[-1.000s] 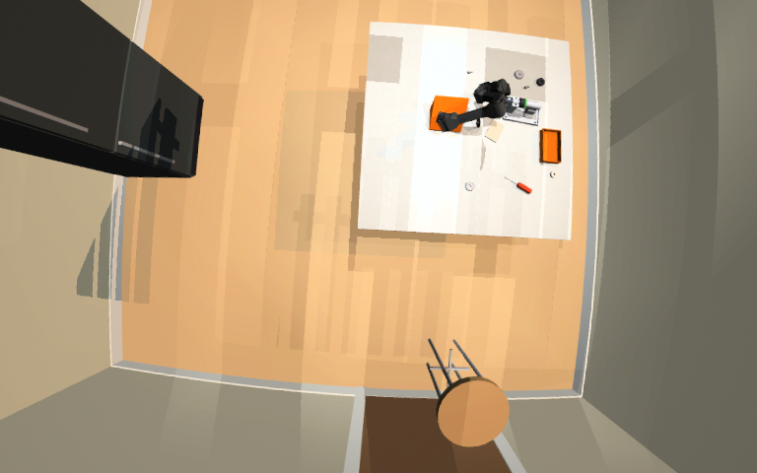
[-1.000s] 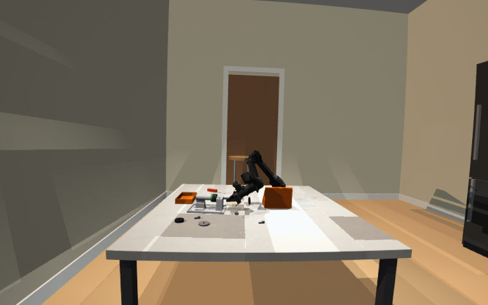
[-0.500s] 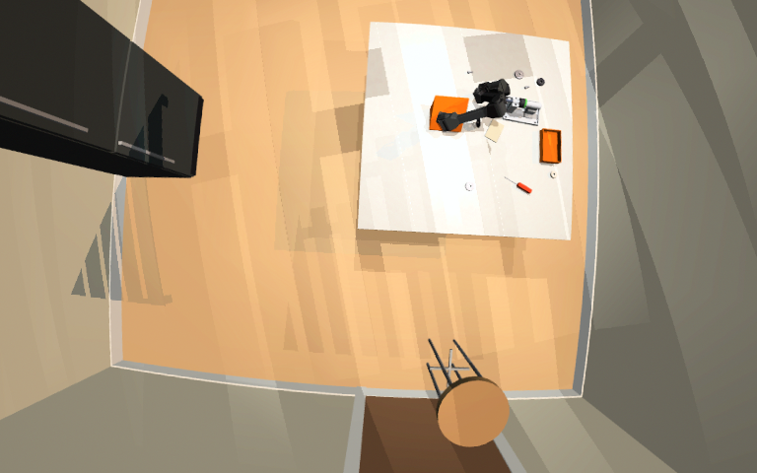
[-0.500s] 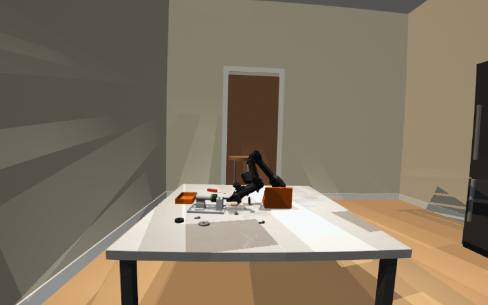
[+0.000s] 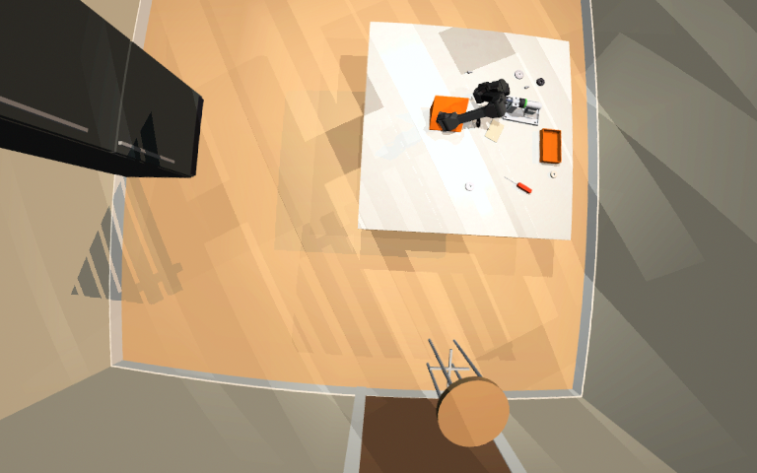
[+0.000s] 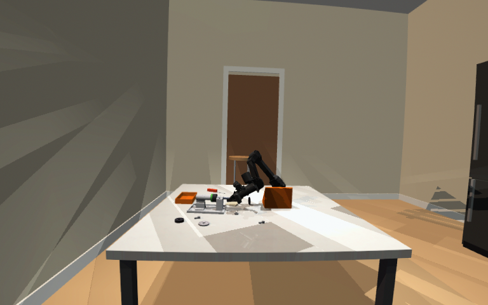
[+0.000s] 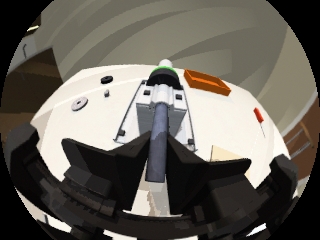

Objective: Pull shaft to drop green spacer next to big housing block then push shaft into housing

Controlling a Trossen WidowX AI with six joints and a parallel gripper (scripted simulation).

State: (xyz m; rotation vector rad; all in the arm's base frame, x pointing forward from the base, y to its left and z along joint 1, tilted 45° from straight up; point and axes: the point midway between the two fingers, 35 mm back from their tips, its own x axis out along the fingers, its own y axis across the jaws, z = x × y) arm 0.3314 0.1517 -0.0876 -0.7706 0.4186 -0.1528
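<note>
The grey shaft lies 2 cm ahead of my gripper tip and 2 cm above it. From my gripper tip the other things lie so: green spacer: 10 cm ahead, 2 cm above; yellow note: 16 cm to the right, 6 cm below, 3 cm behind; dark ring: 7 cm ahead, 2 cm above.
</note>
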